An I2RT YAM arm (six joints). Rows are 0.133 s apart.
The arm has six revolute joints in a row. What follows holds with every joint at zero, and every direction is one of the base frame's. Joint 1 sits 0.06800 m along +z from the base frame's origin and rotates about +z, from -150.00 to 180.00 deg. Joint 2 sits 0.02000 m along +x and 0.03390 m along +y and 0.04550 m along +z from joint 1 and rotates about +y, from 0.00 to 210.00 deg. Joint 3 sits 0.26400 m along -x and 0.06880 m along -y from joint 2 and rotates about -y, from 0.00 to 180.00 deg. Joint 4 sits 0.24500 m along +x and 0.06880 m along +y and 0.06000 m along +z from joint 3 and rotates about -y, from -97.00 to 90.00 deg. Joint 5 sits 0.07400 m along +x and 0.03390 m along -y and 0.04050 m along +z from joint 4 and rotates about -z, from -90.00 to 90.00 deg. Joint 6 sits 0.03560 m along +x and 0.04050 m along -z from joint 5 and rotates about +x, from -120.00 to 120.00 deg. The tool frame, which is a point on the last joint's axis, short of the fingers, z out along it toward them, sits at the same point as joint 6; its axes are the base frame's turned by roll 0.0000, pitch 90.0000 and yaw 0.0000 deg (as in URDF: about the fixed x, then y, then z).
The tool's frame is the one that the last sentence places.
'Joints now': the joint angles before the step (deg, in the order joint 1, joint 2, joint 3, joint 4, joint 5, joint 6). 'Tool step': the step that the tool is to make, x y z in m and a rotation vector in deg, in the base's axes. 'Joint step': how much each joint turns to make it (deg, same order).
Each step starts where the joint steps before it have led.
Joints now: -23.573 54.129 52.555 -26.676 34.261 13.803
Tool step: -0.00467 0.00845 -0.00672 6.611 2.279 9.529
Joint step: -0.001 -1.332 0.001 -5.857 -10.821 -0.460
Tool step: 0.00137 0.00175 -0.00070 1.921 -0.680 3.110
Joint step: 0.002 0.000 0.000 -0.154 -3.714 0.023
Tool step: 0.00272 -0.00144 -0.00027 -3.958 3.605 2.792
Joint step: -0.001 0.588 -0.002 0.962 0.393 -6.142
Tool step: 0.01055 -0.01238 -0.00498 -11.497 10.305 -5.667
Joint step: -0.021 3.846 -0.001 3.628 12.700 -10.360
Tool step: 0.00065 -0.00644 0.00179 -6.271 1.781 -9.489
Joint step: -0.023 1.269 0.002 2.492 11.452 -0.548
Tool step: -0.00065 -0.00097 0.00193 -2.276 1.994 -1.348
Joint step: 0.000 0.000 0.000 0.895 2.645 -2.534
